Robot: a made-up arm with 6 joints.
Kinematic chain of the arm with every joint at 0, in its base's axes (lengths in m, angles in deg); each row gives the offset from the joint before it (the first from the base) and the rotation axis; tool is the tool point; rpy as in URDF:
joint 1: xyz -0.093 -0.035 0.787 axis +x
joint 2: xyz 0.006 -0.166 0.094 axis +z
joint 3: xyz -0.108 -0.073 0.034 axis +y
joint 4: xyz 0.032 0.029 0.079 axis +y
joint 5: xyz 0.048 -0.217 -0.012 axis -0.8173 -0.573 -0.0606
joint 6: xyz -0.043 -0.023 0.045 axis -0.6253 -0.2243 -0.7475
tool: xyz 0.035 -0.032 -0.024 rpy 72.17 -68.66 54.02
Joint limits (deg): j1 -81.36..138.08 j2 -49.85..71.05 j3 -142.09..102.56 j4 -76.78..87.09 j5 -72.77..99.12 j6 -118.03..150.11
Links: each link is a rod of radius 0.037 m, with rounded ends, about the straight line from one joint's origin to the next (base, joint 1, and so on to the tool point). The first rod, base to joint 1, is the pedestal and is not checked.
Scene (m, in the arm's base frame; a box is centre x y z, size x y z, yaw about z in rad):
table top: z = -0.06
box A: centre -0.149 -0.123 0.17 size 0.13 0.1 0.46 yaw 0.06
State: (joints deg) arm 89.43 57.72 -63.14 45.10 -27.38 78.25
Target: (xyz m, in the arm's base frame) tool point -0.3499 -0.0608 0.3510
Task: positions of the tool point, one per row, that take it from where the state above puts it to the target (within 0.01 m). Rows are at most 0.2 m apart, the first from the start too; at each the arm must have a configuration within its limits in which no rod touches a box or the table.
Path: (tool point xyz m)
1: -0.0141 -0.3174 0.2625
2: -0.1631 -0.3521 0.2911
3: -0.2930 -0.3596 0.3736
4: -0.3809 -0.3365 0.4878
5: -0.4184 -0.2898 0.6052
6: -0.4132 -0.2335 0.7030
7: -0.4356 -0.2586 0.6838
8: -0.4505 -0.2857 0.6402
9: -0.4533 -0.3000 0.5756
10: -0.4431 -0.2906 0.5013
11: -0.4225 -0.2544 0.4321
12: -0.3965 -0.1965 0.3808
13: -0.3709 -0.1278 0.3542
14: -0.3499 -0.0608 0.3510

